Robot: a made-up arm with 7 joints.
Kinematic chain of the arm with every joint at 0, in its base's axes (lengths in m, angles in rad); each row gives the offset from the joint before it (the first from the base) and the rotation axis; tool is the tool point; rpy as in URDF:
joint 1: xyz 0 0 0.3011 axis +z
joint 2: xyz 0 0 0 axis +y
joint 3: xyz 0 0 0.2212 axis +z
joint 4: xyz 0.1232 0 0 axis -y
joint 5: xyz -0.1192 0 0.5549 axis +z
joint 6: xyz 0 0 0 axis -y
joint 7: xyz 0.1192 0 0 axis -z
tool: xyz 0 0 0 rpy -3.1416 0 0
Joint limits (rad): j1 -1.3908..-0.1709 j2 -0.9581..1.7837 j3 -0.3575..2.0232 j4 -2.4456..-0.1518 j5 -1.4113..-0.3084 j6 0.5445..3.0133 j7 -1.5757..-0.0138
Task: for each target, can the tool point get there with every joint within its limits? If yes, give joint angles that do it. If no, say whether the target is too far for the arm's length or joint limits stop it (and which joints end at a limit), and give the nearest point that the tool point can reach.
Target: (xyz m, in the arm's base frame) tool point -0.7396 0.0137 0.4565
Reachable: no: joint limits stop it (at a limit: joint 1, joint 2, joint 3, joint 4, joint 5, joint 6) | nearest point -0.7246 0.1399 0.6524 | short by 0.234 m
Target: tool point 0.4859 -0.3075 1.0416
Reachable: yes | joints -1.2152 0.2721 0.9084 -0.6608 -0.8407 1.8417 -1.1306
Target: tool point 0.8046 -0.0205 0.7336
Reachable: yes | joints -1.0618 0.5182 1.3342 -1.2354 -0.7441 1.8771 -1.2925
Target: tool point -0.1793 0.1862 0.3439
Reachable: no: joint limits stop it (at a limit: joint 1, joint 3, joint 4, joint 5, joint 6) | nearest point -0.2197 0.5404 0.3645 | short by 0.357 m
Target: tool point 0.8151 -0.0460 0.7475
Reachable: yes | joints -0.3296 0.8660 0.9158 -0.4028 -0.5750 1.5704 -0.4266
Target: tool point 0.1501 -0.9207 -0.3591
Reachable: no: too far | nearest point 0.1234 -0.7571 -0.2418 | short by 0.203 m
